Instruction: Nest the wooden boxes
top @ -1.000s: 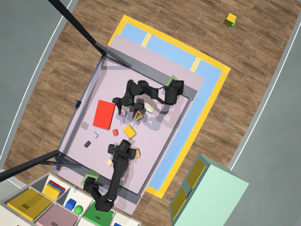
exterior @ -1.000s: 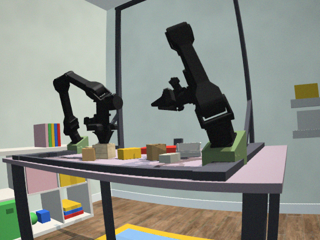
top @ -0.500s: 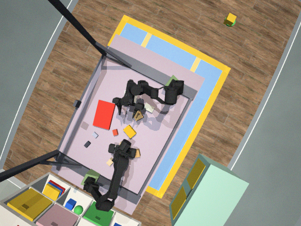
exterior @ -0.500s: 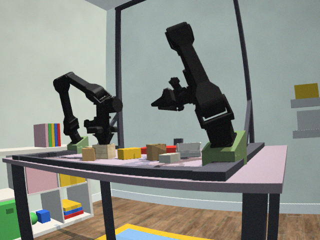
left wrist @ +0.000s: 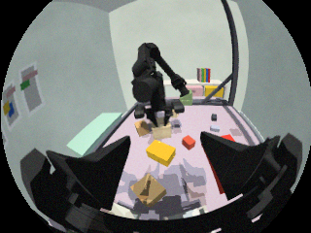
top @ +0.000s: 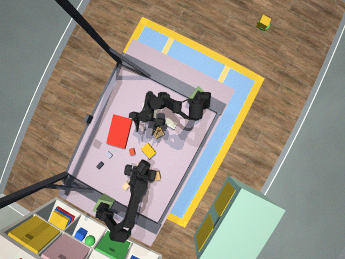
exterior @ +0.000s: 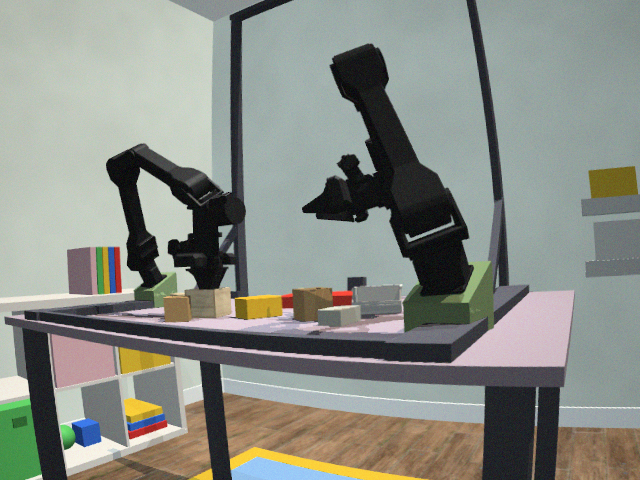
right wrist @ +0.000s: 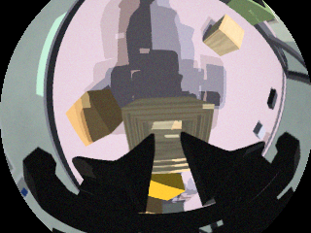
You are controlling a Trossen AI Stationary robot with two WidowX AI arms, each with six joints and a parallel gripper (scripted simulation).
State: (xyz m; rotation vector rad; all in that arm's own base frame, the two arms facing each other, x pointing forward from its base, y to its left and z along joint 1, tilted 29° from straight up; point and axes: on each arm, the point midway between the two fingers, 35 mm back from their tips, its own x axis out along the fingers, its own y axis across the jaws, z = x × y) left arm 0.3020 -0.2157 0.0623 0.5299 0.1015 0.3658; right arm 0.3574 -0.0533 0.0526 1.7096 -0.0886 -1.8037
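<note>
Right now the tan box is 9 cm ahead of my right hand, 2 cm to the left of it and 5 cm below it. From my right hand the other things lie so: pale block (6 cm behind, 34 cm to the left, 6 cm below); flat red slab (28 cm behind, 8 cm to the left, 6 cm below); red cube (13 cm behind, 3 cm to the left, 6 cm below).
</note>
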